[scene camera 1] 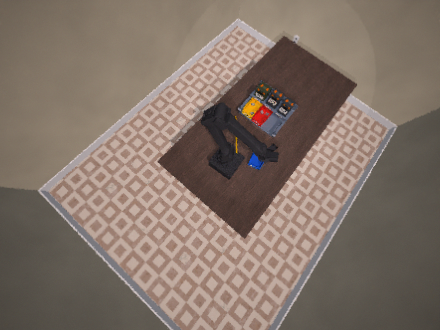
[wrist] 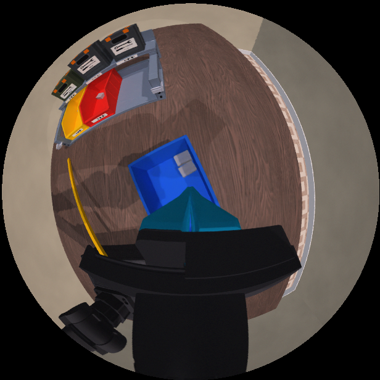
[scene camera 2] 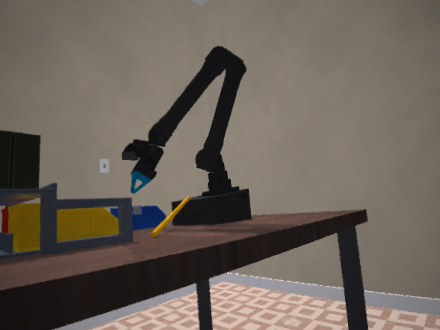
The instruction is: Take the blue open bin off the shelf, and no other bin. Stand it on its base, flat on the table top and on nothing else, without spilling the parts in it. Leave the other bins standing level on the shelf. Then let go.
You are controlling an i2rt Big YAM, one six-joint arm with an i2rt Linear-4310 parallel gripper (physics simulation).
Labels:
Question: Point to a yellow bin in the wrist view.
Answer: At 72, 124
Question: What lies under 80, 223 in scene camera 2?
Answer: A yellow bin.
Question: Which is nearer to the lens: the blue open bin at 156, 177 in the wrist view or the red bin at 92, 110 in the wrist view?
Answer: The blue open bin.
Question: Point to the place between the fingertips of my gripper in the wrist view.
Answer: At 190, 191

